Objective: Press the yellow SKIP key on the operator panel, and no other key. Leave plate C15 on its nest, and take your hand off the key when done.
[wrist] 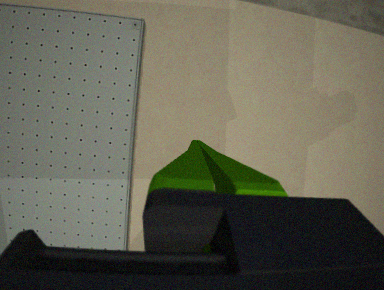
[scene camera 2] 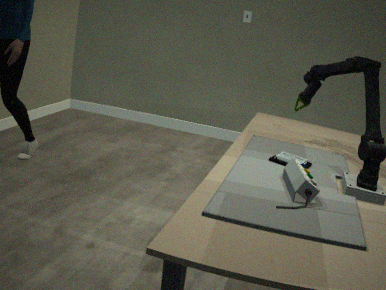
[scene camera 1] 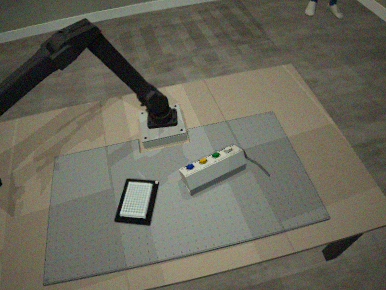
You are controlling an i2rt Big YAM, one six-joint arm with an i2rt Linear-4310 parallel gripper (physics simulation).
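Places are measured from the arm's base along level axes (x ahead, y left, z up), in millimetres.
Pixels of known places: gripper, between the fingertips: (wrist: 194, 147) (scene camera 2: 295, 110); arm's base, origin of its link: (scene camera 2: 366, 184) (scene camera 1: 162, 119).
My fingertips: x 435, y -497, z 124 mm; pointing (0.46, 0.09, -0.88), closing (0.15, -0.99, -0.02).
For each thing: its top centre in the pictures, then the offset to it from my fingertips. "*": a spot on its surface instead. Level surfaces: height alone.
- operator panel, centre of its top: (scene camera 1: 212, 159) (scene camera 2: 303, 168) 173 mm back, 674 mm left, 69 mm down
- blue key, centre of its top: (scene camera 1: 190, 165) 165 mm back, 596 mm left, 78 mm down
- yellow key, centre of its top: (scene camera 1: 203, 159) 184 mm back, 642 mm left, 78 mm down
- green key, centre of its top: (scene camera 1: 215, 153) 204 mm back, 688 mm left, 78 mm down
- white key, centre of its top: (scene camera 1: 228, 147) 223 mm back, 734 mm left, 78 mm down
- White plate C15, centre of its top: (scene camera 1: 136, 198) (scene camera 2: 291, 157) 86 mm back, 405 mm left, 127 mm down
- perforated grey mat, height of its surface: 153 mm down
- wooden table, height of its surface: 166 mm down
- dark cable, a spot on its surface: (scene camera 2: 291, 207) (scene camera 1: 260, 165) * 182 mm back, 848 mm left, 147 mm down
The operator panel (scene camera 1: 216, 171) (scene camera 2: 296, 181) is a white box on the grey mat. On its top, in scene camera 1, are a blue key (scene camera 1: 190, 166), the yellow key (scene camera 1: 203, 161), a green key (scene camera 1: 216, 155) and a white key (scene camera 1: 228, 150). White plate C15 (scene camera 1: 136, 199) (scene camera 2: 291, 157) lies in its black nest (scene camera 1: 154, 195) (scene camera 2: 276, 160), left of the panel in scene camera 1. My gripper (scene camera 2: 298, 109) (wrist: 194, 147) has green fingers, is shut and empty, and hangs high above the table, apart from panel and plate. In the wrist view it is over bare wood beside the mat.
The perforated grey mat (scene camera 1: 280, 200) (scene camera 2: 250, 215) (wrist: 65, 125) lies on the wooden table (scene camera 1: 320, 135) (scene camera 2: 200, 245) (wrist: 185, 65). A dark cable (scene camera 1: 258, 164) (scene camera 2: 291, 207) runs from the panel's end. The arm's base plate (scene camera 1: 164, 137) (scene camera 2: 362, 193) stands at the mat's edge. A person (scene camera 2: 15, 85) stands on the floor.
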